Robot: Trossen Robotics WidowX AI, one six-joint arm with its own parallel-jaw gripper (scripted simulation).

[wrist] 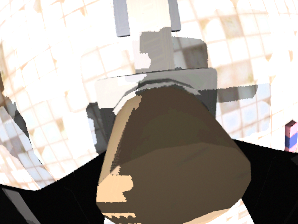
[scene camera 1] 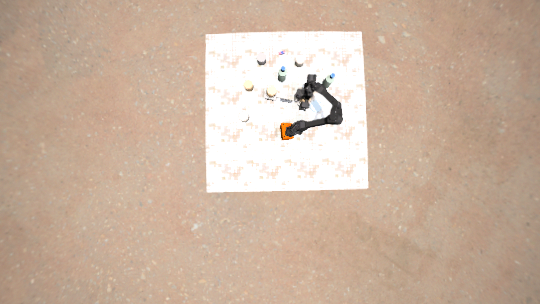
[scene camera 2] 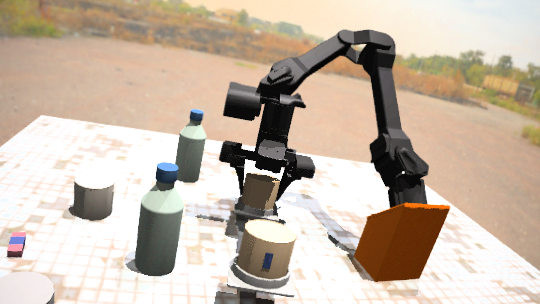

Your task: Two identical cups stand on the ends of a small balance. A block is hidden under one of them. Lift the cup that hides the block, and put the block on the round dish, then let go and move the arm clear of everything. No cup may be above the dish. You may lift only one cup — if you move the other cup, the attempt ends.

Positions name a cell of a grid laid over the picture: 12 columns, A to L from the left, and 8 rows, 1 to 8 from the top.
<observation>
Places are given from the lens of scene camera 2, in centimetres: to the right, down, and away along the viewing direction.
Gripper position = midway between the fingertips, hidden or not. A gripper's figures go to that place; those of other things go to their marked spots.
my gripper (scene camera 2: F6): -2, 9, 76
cup (scene camera 2: F6): -2, 8, 72
cup (scene camera 2: F7): 0, 12, 47
</observation>
